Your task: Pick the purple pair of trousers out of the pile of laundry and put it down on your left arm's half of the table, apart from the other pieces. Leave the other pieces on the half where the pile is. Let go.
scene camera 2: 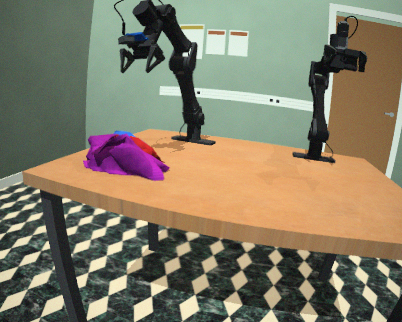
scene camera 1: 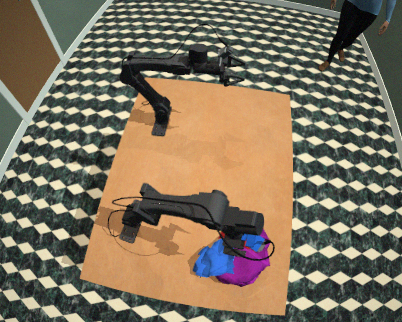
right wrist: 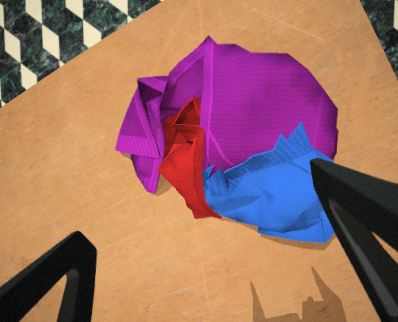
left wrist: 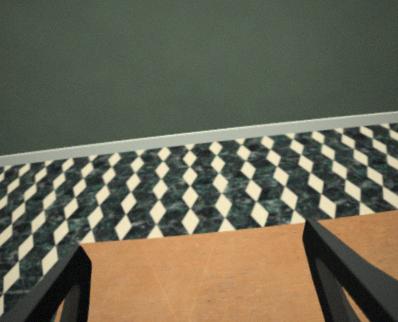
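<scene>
The purple trousers (scene camera 1: 245,272) (scene camera 2: 117,161) (right wrist: 265,95) lie crumpled in the pile, at the bottom right in scene camera 1. A blue piece (scene camera 1: 215,259) (scene camera 2: 123,133) (right wrist: 270,197) lies against and partly over them. A red piece (scene camera 2: 145,146) (right wrist: 185,167) sits between purple folds and beside the blue one. My right gripper (scene camera 2: 136,70) (right wrist: 190,209) is open and empty, high above the pile and pointing down; its fingers are hidden in scene camera 1. My left gripper (scene camera 1: 243,72) (left wrist: 193,242) is open and empty, raised at the upper end of the table, far from the pile.
The wooden table (scene camera 1: 200,172) (scene camera 2: 250,190) carries both arm bases on its left side in scene camera 1. The pile lies near the table's lower right corner there. A person (scene camera 1: 357,20) stands on the floor beyond the table at the top right.
</scene>
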